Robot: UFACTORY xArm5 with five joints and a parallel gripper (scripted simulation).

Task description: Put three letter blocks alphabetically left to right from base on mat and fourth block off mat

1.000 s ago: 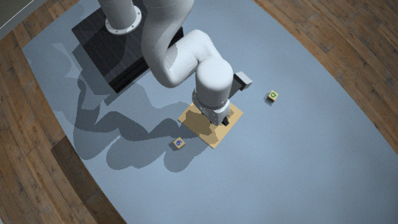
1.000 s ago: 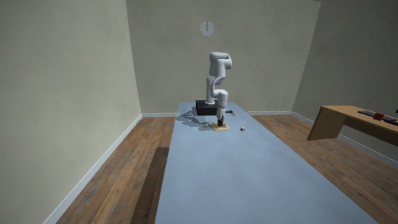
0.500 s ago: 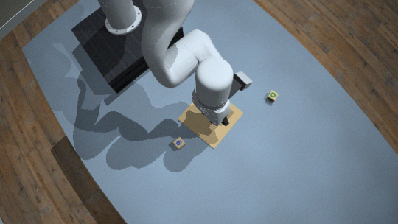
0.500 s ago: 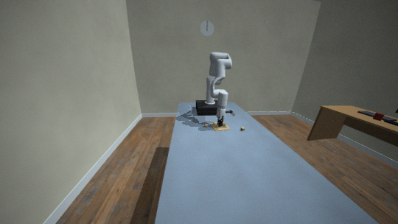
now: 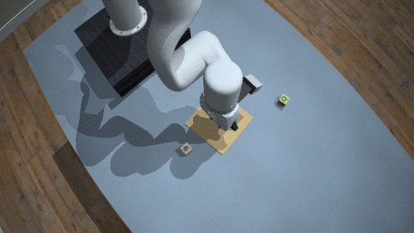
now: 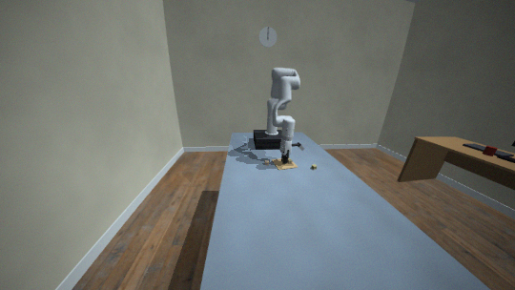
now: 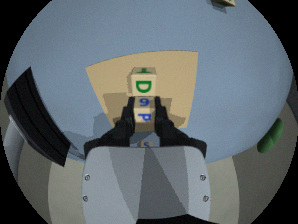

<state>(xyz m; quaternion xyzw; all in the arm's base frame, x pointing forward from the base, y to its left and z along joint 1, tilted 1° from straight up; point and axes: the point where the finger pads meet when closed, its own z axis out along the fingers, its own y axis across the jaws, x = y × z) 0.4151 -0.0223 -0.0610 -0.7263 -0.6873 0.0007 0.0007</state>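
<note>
Now: hand 3 cm above the tan mat. Round my hand: block 4 cm to the left, 1 cm below.
</note>
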